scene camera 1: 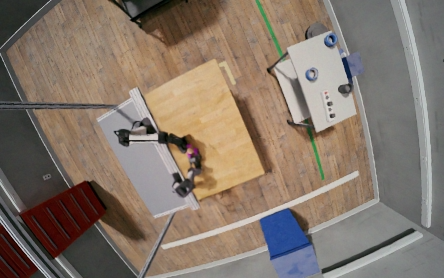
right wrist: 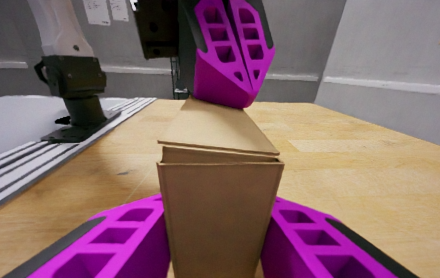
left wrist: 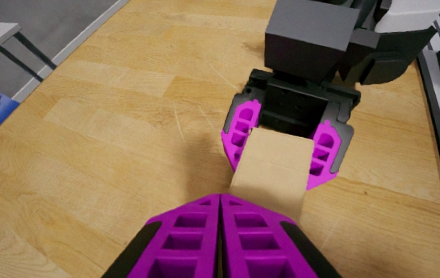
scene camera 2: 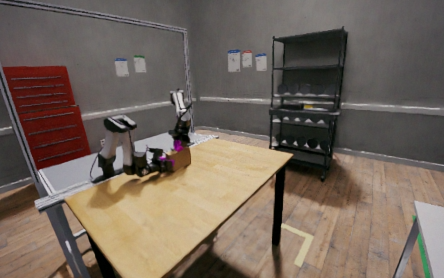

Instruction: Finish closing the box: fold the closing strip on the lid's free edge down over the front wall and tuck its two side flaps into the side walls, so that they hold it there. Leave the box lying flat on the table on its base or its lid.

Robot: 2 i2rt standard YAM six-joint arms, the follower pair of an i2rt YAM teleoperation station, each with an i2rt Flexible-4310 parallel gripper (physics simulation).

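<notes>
The cardboard box (scene camera 2: 181, 160) (right wrist: 215, 220) stands on a narrow side with its opening edge up. The closing strip (left wrist: 277, 150) (right wrist: 215, 127) lies nearly flat across the top, a small gap above the wall at the near end. Part of a side flap (right wrist: 220, 155) shows in that gap, mostly down inside the box; the far flap is hidden. My right gripper (scene camera 2: 170, 163) (left wrist: 261, 185) (right wrist: 217, 198) is shut on the box, one finger on each side. My left gripper (scene camera 2: 178, 149) (left wrist: 220, 201) (right wrist: 249, 102) is shut and empty, its tips on or close above the strip's far part.
The wooden table (scene camera 1: 220, 125) (scene camera 2: 200, 210) carries the box. The grey mounting base (scene camera 1: 145, 175) of the arms runs along one table edge. A white side table (scene camera 1: 320, 55) and a blue bin (scene camera 1: 285, 230) stand apart. A black shelf unit (scene camera 2: 306, 111) stands behind.
</notes>
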